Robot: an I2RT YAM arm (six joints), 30 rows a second.
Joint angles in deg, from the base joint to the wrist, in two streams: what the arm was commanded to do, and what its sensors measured. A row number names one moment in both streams.
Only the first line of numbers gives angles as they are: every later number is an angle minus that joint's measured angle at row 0.
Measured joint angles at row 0:
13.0 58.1 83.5 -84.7 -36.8 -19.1
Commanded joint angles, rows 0 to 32:
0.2 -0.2 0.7 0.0 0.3 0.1
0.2 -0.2 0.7 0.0 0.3 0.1
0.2 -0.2 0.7 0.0 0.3 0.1
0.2 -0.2 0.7 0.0 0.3 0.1
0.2 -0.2 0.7 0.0 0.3 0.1
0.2 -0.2 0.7 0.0 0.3 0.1
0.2 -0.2 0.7 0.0 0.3 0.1
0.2 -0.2 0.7 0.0 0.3 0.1
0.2 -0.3 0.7 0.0 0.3 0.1
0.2 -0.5 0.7 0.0 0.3 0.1
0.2 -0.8 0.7 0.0 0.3 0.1
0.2 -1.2 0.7 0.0 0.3 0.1
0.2 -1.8 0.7 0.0 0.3 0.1
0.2 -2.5 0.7 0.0 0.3 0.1
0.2 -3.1 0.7 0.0 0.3 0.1
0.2 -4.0 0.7 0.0 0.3 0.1
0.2 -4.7 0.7 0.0 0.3 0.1
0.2 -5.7 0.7 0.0 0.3 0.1
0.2 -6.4 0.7 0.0 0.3 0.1
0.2 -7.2 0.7 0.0 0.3 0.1
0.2 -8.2 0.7 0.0 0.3 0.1
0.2 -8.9 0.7 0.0 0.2 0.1
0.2 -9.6 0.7 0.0 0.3 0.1
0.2 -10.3 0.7 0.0 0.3 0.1
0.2 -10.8 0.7 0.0 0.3 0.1
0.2 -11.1 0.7 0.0 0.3 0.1
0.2 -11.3 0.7 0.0 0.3 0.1
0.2 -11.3 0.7 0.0 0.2 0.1
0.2 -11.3 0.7 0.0 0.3 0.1
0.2 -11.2 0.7 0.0 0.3 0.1
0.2 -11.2 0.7 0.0 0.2 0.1
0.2 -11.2 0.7 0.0 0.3 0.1
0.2 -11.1 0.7 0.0 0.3 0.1
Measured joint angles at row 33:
0.0 -11.2 0.0 -0.2 0.0 0.0
